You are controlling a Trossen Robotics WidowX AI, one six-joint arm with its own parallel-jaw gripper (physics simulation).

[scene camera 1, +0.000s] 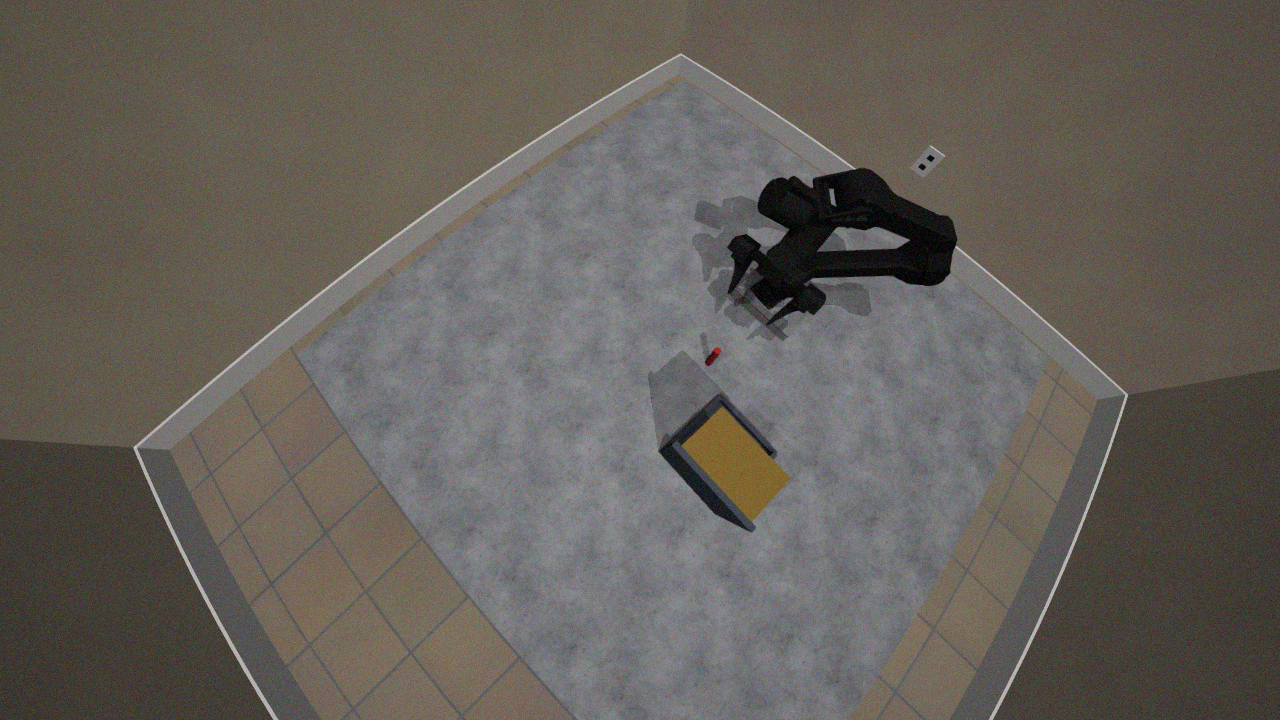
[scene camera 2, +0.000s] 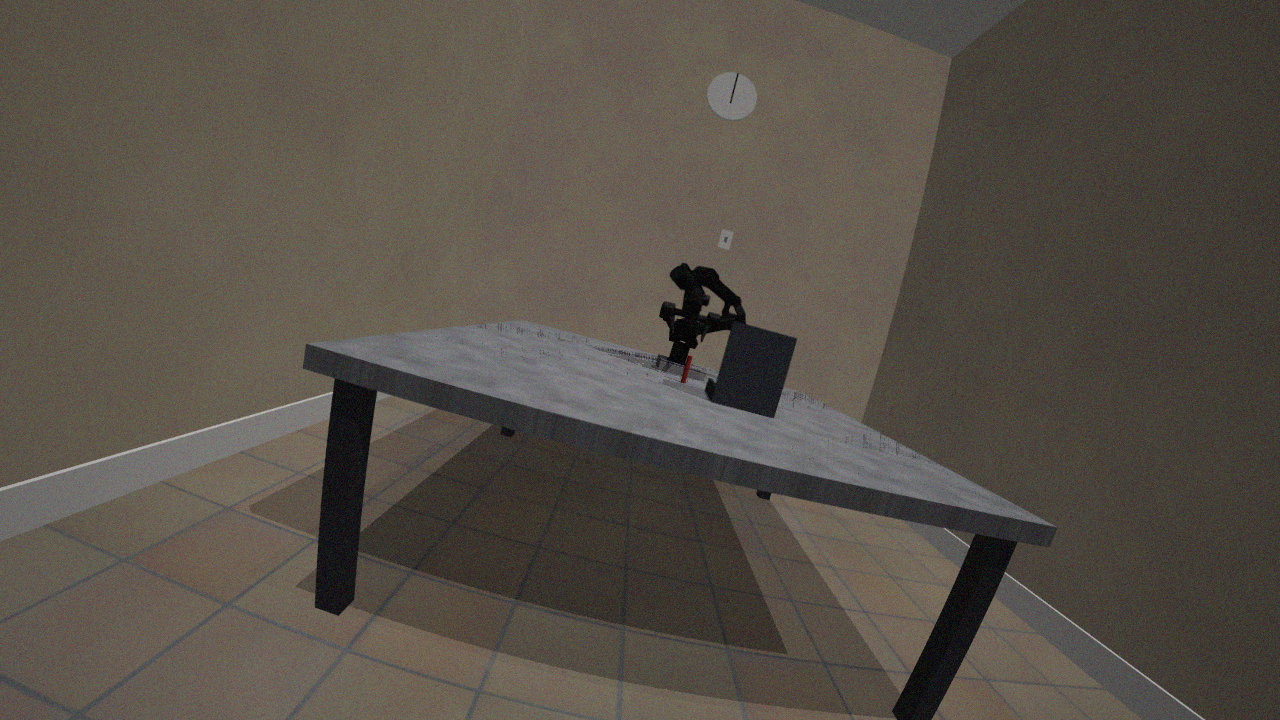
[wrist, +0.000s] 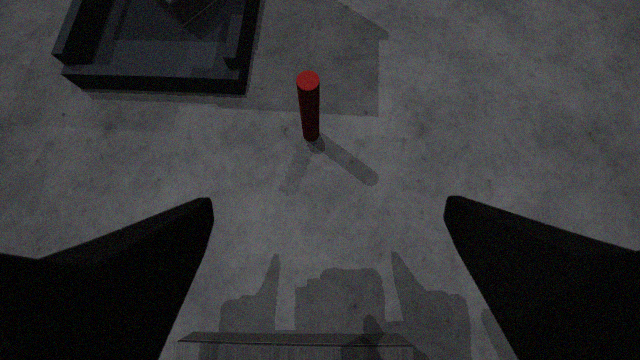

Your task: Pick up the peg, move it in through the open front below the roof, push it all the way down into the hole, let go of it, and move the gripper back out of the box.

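Frame: origin at the arm's base, x ahead, y left, z up, level; centimetres.
Seen in the pictures: gripper, fingertip midpoint: (scene camera 1: 747,308) (scene camera 2: 687,338) (wrist: 330,208); arm's base, origin of the base link: (scene camera 1: 769,291) (scene camera 2: 676,362).
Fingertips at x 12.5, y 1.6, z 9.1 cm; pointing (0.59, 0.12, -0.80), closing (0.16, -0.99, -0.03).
Note:
Offsets run from my fingertips to a thing's top centre. "*": to the spot under its first point. Level surfaces: height alone.
The red peg {dx +8.2, dy +2.4, dz -4.4 cm} (scene camera 1: 712,356) (scene camera 2: 686,368) (wrist: 309,110) stands upright on the table between the gripper and the box. The box {dx +19.0, dy +17.6, dz +7.8 cm} (scene camera 1: 707,490) (scene camera 2: 754,371) (wrist: 155,84) has dark blue-grey walls and a yellow roof {* dx +22.5, dy +17.9, dz +7.8 cm} (scene camera 1: 735,463); in the wrist view part of its open front and floor shows at the upper left. The hole cannot be made out clearly. My gripper (scene camera 1: 750,308) (wrist: 330,208) is open and empty, above the table and short of the peg. In the wrist view the peg stands beyond the fingertips, slightly left of midway between them.
The grey table {dz -12.4 cm} (scene camera 1: 537,402) (scene camera 2: 537,385) carries the arm (scene camera 1: 881,223) (scene camera 2: 707,286), the peg and the box. The box wall nearest the peg stands to its left in the wrist view. A dark bar (wrist: 300,339) shows at the bottom of the wrist view.

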